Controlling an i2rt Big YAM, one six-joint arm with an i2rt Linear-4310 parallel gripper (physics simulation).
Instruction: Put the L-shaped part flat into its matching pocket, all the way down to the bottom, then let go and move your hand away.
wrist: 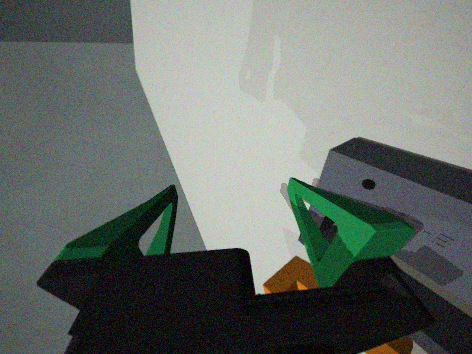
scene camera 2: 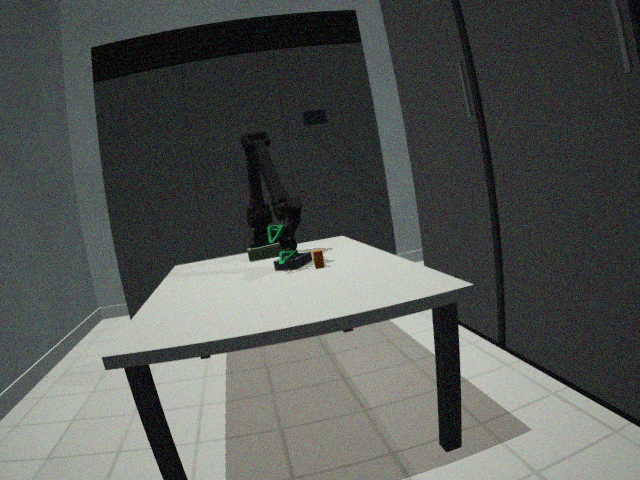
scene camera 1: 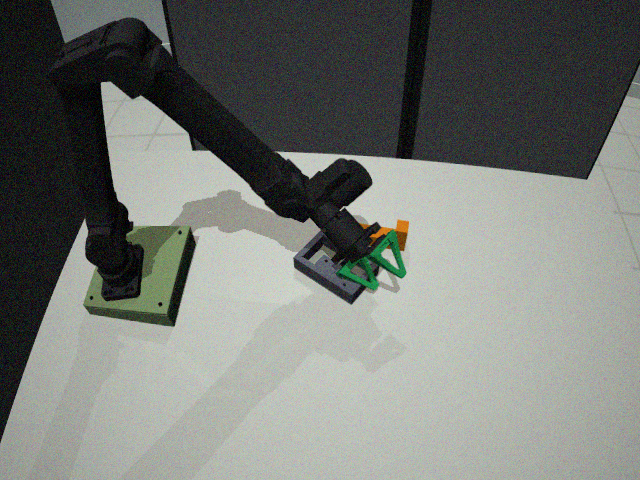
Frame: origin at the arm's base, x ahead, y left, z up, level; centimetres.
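Seen in the pictures: gripper, fingertip midpoint: (wrist: 233, 186) (scene camera 2: 276, 254) (scene camera 1: 389, 282); arm's base, link origin: (scene camera 2: 263, 245) (scene camera 1: 124, 274).
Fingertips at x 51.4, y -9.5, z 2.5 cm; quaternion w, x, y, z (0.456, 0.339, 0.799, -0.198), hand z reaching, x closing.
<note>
Pixels of each thing's middle, then the offset from my fingertips to it. Level surfaces: height alone.
- orange L-shaped part, body centre: (wrist: 324, 310) (scene camera 1: 380, 232) (scene camera 2: 318, 257) dy +14.8, dx +1.5, dz -4.1 cm
- dark grey-blue pocket block, body centre: (wrist: 447, 267) (scene camera 1: 336, 265) (scene camera 2: 293, 261) dy +8.6, dx -8.3, dz -5.3 cm
- white table, surface height: dz -7.1 cm
The orange L-shaped part (scene camera 1: 402, 233) (scene camera 2: 318, 259) (wrist: 295, 274) is outside the pocket, on the table beside the dark grey-blue pocket block (scene camera 1: 320, 277) (scene camera 2: 301, 262) (wrist: 345, 171). In scene camera 2 it stands apart to the right of the block. The arm hides some of it in scene camera 1, and the gripper covers much of it in the wrist view; whether it lies flat I cannot tell. Part of the recess shows in scene camera 1; the wrist hides the rest. My gripper (scene camera 1: 389, 282) (scene camera 2: 277, 252) (wrist: 233, 186) is open and empty, its green fingers spread above the block's near right end.
The arm's green base block (scene camera 1: 155, 279) (scene camera 2: 263, 252) stands at the left of the white table (scene camera 1: 465, 361) (scene camera 2: 310, 299) in scene camera 1. Dark cabinet panels (scene camera 1: 299, 77) rise behind the table's far edge in that view.
</note>
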